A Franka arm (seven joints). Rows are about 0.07 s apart.
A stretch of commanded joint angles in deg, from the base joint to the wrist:
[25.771 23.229 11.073 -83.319 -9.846 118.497 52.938]
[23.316 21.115 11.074 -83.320 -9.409 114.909 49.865]
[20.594 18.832 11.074 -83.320 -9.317 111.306 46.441]
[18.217 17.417 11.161 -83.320 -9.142 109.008 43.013]
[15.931 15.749 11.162 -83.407 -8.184 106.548 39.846]
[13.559 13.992 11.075 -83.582 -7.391 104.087 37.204]
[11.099 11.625 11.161 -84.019 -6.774 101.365 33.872]
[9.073 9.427 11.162 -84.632 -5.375 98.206 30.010]
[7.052 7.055 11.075 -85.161 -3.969 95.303 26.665]
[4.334 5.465 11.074 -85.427 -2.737 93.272 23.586]
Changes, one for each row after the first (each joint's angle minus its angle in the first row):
[-2.455 -2.114 0.001 -0.001 0.437 -3.588 -3.073]
[-5.177 -4.397 0.001 -0.001 0.529 -7.191 -6.497]
[-7.554 -5.812 0.088 -0.001 0.704 -9.489 -9.925]
[-9.840 -7.480 0.089 -0.088 1.662 -11.949 -13.092]
[-12.212 -9.237 0.002 -0.263 2.455 -14.410 -15.734]
[-14.672 -11.604 0.088 -0.700 3.072 -17.132 -19.066]
[-16.698 -13.802 0.089 -1.313 4.471 -20.291 -22.928]
[-18.719 -16.174 0.002 -1.842 5.877 -23.194 -26.273]
[-21.437 -17.764 0.001 -2.108 7.109 -25.225 -29.352]

